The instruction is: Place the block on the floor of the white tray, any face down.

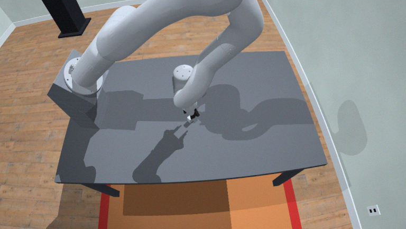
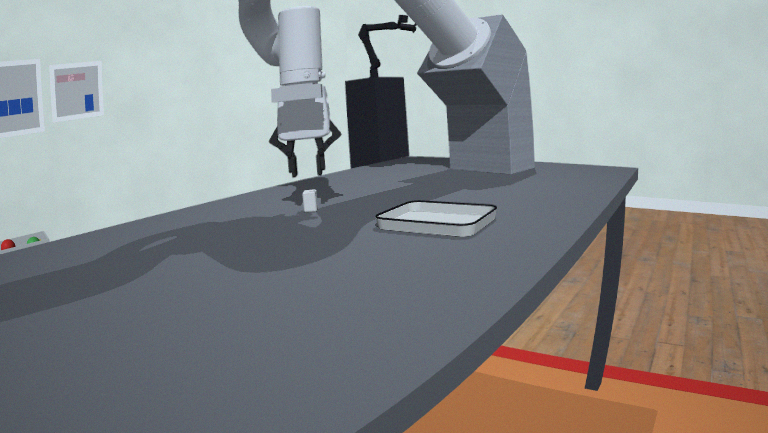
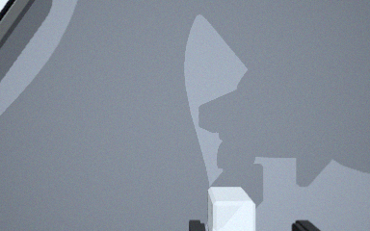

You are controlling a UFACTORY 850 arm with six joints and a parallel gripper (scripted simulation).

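Right now the white block is 7 cm below my hand. Also, from my hand: white tray 27 cm to the left, 7 cm below, 4 cm behind.
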